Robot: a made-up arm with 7 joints. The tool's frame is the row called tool.
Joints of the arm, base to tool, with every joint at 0 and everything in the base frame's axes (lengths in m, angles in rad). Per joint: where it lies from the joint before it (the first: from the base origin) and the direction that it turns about. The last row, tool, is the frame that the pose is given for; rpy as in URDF.
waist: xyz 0.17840 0.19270 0.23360 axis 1 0 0
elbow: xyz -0.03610 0.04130 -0.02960 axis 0 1 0
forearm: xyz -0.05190 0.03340 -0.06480 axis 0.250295 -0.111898 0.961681
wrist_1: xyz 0.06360 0.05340 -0.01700 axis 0 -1 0
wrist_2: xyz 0.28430 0.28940 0.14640 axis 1 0 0
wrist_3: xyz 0.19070 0.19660 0.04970 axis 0 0 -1
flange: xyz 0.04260 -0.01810 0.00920 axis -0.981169 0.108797 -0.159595
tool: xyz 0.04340 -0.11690 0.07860 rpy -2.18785 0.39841 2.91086
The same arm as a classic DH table. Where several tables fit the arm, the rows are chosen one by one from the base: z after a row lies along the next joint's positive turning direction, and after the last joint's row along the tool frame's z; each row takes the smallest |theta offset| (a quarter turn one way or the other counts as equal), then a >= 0, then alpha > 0; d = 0 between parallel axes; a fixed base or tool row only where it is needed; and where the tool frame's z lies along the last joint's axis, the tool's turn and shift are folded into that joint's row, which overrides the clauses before.
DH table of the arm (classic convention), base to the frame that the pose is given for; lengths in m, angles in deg. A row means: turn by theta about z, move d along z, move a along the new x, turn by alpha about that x. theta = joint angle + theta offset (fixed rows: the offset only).
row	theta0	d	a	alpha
base (fixed)	90	0.2336	0.1927	90
waist	-90	0.1423	0.0296	-90
elbow	-75.41	0.0662	-0.0339	96.42
forearm	0	-0.0767	0.0658	83.58
wrist_1	-75.41	-0.3428	-0.1464	-90
wrist_2	90	0.475	0.1966	90
wrist_3	6.33	-0.0517	-0.0133	80.82
flange	56.85	-0.1106	-0.1184	-92.19
tool (fixed)	-75	0.0558	0	0

